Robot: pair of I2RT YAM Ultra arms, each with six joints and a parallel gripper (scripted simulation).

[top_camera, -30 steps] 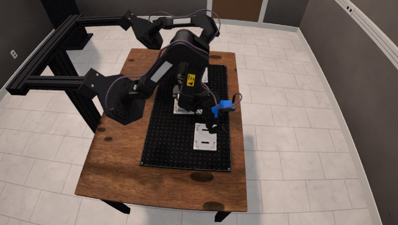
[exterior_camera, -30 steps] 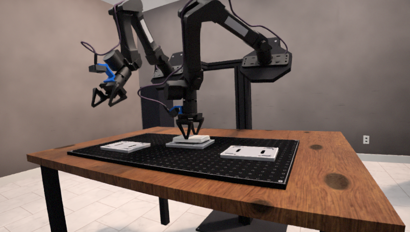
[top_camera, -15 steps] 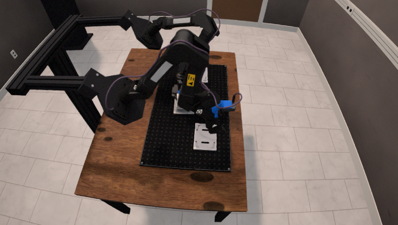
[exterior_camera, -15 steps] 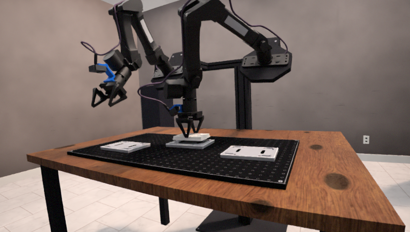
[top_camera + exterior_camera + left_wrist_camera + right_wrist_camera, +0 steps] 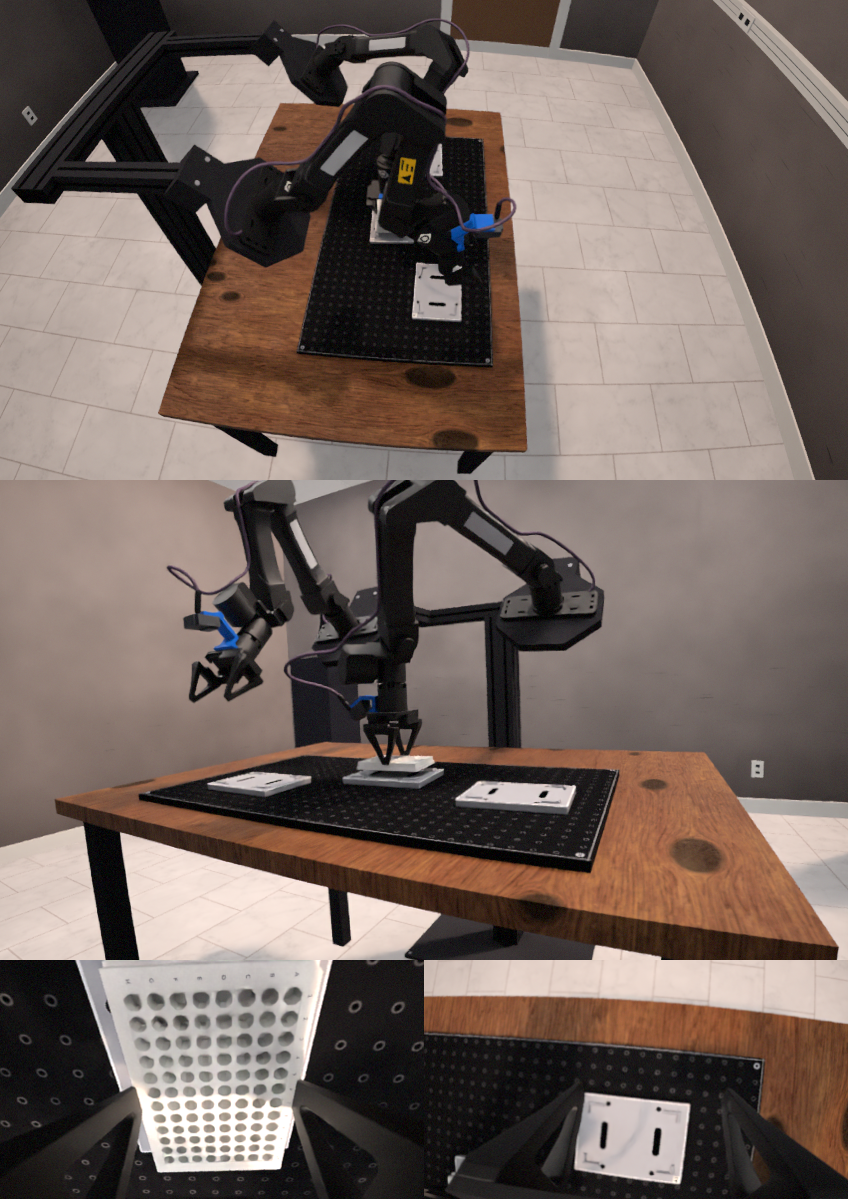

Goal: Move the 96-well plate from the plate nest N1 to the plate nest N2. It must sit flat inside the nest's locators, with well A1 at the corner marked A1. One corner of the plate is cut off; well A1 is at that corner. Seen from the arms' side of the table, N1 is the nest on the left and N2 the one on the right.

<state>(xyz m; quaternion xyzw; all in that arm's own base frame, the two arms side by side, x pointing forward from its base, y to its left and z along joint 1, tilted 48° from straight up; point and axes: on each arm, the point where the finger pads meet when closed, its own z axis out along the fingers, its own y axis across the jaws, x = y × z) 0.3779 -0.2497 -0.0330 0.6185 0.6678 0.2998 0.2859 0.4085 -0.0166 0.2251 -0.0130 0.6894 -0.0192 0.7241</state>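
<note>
Right now the white 96-well plate is 26 cm to the left of my right hand, 21 cm behind it and 15 cm below it. Round my right hand: plate nest 18 cm below, 8 cm behind, 3 cm to the left.
</note>
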